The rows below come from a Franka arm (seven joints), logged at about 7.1 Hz.
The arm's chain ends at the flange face. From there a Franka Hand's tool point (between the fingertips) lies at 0.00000 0.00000 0.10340 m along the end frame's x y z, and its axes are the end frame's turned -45 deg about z.
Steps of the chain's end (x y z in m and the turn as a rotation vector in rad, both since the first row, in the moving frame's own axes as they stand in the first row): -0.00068 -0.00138 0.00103 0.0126 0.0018 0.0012; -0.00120 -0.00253 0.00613 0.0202 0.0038 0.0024; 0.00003 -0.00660 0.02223 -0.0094 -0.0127 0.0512; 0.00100 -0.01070 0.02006 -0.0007 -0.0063 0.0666; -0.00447 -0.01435 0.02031 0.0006 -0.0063 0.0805; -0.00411 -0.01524 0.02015 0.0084 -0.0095 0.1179; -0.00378 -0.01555 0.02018 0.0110 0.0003 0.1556
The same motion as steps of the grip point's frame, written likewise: 0.00155 -0.00225 0.00102 0.0076 0.0102 0.0012; 0.00270 -0.00383 0.00611 0.0116 0.0170 0.0024; 0.00308 -0.00493 0.02222 0.0023 -0.0156 0.0512; 0.00778 -0.00729 0.02006 0.0040 -0.0049 0.0666; 0.00659 -0.01383 0.02031 0.0049 -0.0040 0.0805; 0.00787 -0.01499 0.02014 0.0127 -0.0008 0.1179; 0.00921 -0.01438 0.02017 0.0076 0.0080 0.1556
